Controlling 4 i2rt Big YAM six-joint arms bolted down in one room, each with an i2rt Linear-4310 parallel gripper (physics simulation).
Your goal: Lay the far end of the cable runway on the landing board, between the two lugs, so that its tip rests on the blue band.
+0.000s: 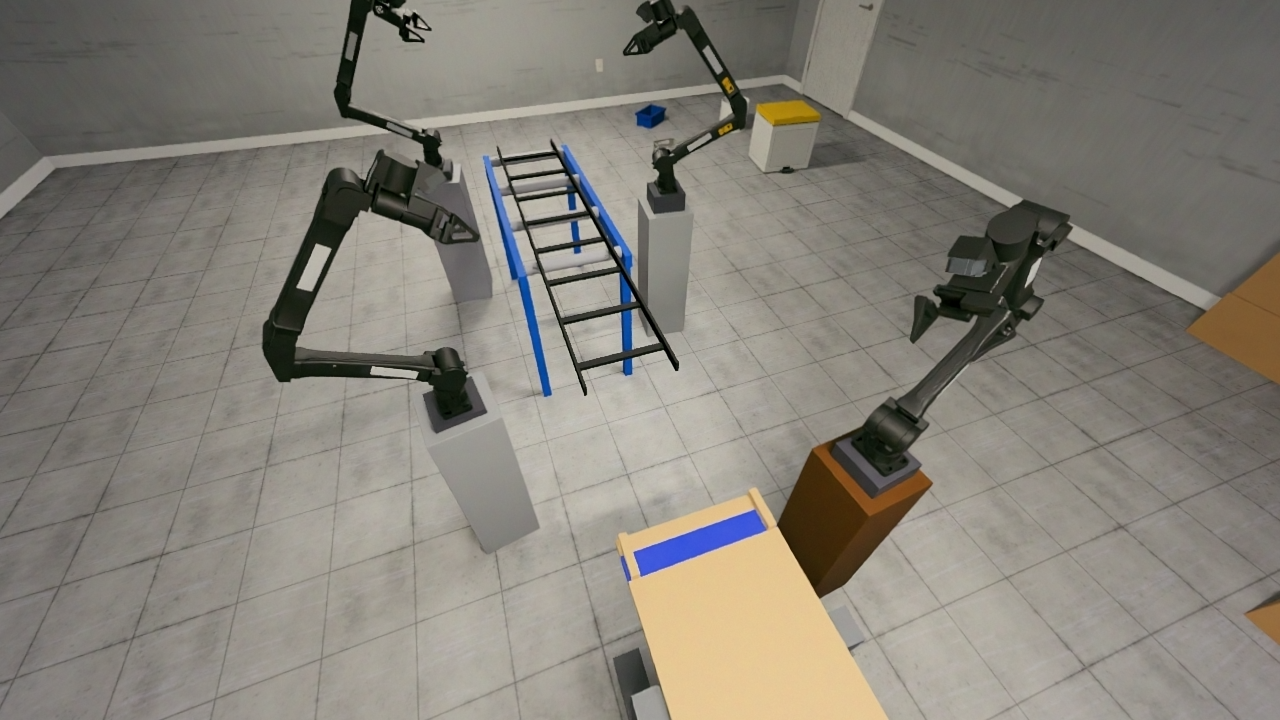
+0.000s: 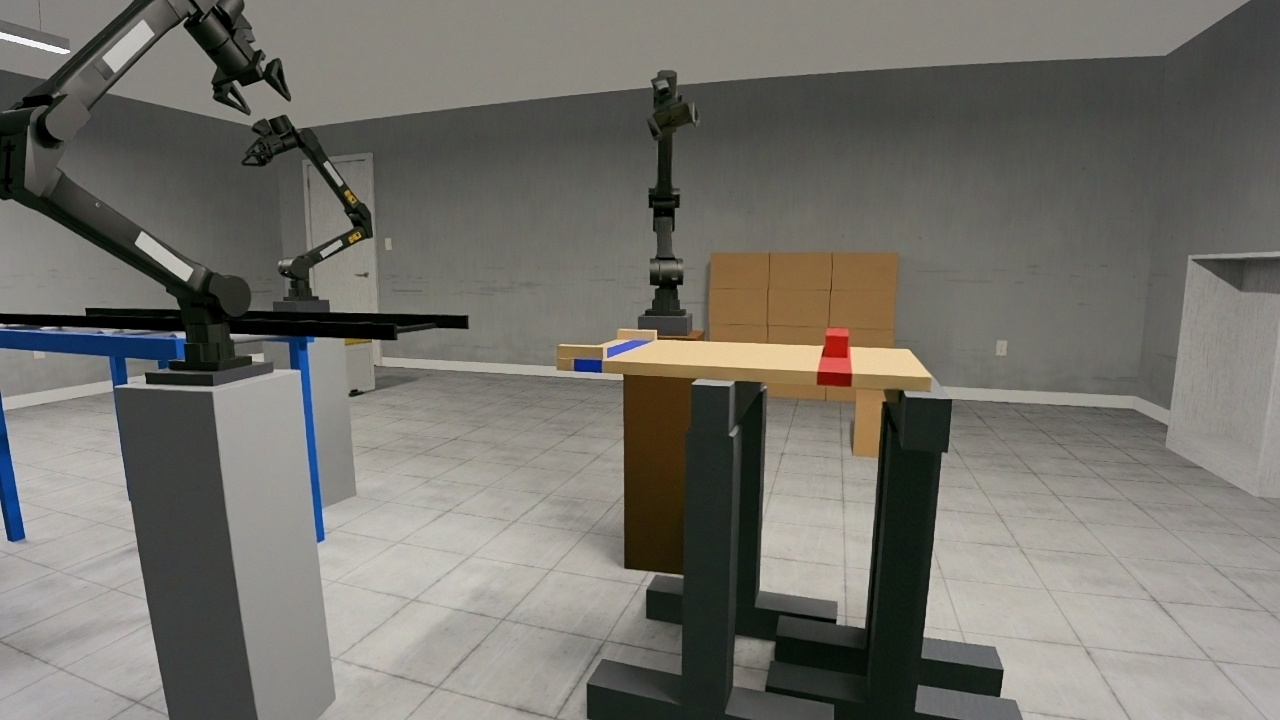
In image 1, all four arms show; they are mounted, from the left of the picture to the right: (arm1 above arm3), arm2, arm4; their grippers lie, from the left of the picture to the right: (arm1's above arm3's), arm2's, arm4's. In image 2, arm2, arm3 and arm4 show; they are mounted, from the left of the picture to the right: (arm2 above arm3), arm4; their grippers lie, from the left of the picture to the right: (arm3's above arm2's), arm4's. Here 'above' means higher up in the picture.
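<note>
The black ladder-like cable runway [image 1: 601, 312] [image 2: 358, 330] lies on a blue roller stand [image 1: 529, 335] [image 2: 307, 438]. Its near end overhangs the stand, apart from the tan landing board [image 1: 742, 617] [image 2: 742, 358]. The blue band [image 1: 699, 542] [image 2: 629, 347] crosses the board's near-runway end between two lugs [image 1: 762, 508] [image 1: 627, 557]. arm1's gripper [image 1: 426, 34] is open high at the back left. arm2's gripper [image 1: 626, 51] [image 2: 244, 162] looks open behind the stand. arm3's gripper [image 1: 472, 237] [image 2: 268, 105] is open, left of the runway. arm4's gripper [image 1: 973, 326] is open above its brown pedestal's level.
Grey pedestals [image 1: 483, 483] [image 1: 665, 268] stand on both sides of the runway. arm4's brown pedestal [image 1: 845, 523] [image 2: 655, 474] is beside the board. A red block [image 2: 836, 342] and red band are farther along the board. Dark trestles [image 2: 711, 537] carry it. A yellow-lidded bin [image 1: 784, 138] stands behind.
</note>
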